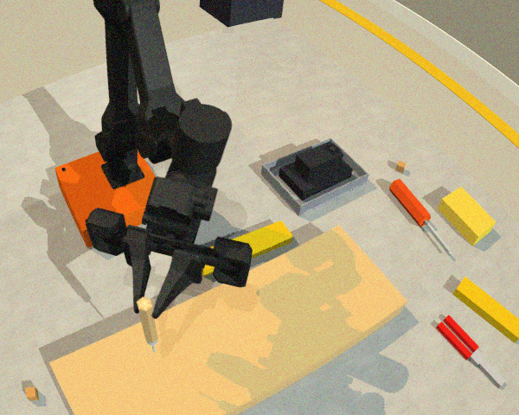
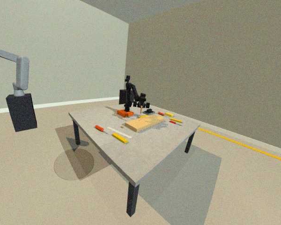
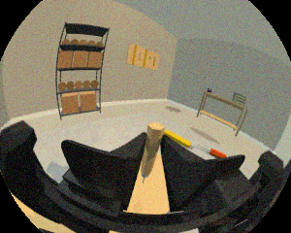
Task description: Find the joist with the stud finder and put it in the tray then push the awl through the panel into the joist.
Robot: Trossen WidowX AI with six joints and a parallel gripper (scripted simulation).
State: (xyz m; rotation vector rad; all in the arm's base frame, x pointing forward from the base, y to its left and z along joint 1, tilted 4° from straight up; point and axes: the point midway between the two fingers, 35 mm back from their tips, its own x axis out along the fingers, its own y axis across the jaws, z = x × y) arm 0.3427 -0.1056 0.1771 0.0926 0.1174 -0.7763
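The awl is 60 mm below my gripper tip. The rest, counted from my gripper tip: stud finder 450 mm to the left, 220 mm behind, 160 mm below; grey tray 440 mm to the left, 220 mm behind, 200 mm below.
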